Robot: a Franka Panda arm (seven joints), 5 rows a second.
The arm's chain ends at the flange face. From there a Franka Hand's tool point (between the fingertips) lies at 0.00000 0.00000 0.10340 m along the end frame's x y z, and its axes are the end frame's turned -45 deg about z.
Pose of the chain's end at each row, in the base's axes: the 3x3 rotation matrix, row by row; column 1 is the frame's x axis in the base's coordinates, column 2 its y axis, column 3 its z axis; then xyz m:
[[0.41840 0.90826 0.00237], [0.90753 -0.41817 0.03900], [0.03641 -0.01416 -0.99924]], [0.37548 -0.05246 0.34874]
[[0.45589 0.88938 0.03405], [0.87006 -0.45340 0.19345], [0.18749 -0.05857 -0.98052]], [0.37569 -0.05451 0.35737]
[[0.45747 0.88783 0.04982], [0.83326 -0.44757 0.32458], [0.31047 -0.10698 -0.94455]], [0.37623 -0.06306 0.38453]
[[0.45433 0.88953 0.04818], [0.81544 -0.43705 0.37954], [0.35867 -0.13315 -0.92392]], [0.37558 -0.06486 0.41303]
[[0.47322 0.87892 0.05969], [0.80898 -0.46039 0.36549], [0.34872 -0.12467 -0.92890]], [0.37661 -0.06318 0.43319]
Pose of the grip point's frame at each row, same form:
[[-0.34638 0.93809 0.00237], [0.93741 0.34603 0.03900], [0.03576 0.01573 -0.99924]], [0.37573 -0.04843 0.24542]
[[-0.30652 0.95125 0.03405], [0.93583 0.29462 0.19345], [0.17399 0.09116 -0.98052]], [0.37921 -0.03451 0.25598]
[[-0.30431 0.95127 0.04982], [0.90568 0.27272 0.32458], [0.29518 0.14389 -0.94455]], [0.38138 -0.02950 0.28686]
[[-0.30773 0.95025 0.04818], [0.88564 0.26756 0.37954], [0.34777 0.15947 -0.92392]], [0.38056 -0.02562 0.31750]
[[-0.28687 0.95611 0.05969], [0.89758 0.24649 0.36549], [0.33474 0.15843 -0.92890]], [0.38278 -0.02539 0.33714]

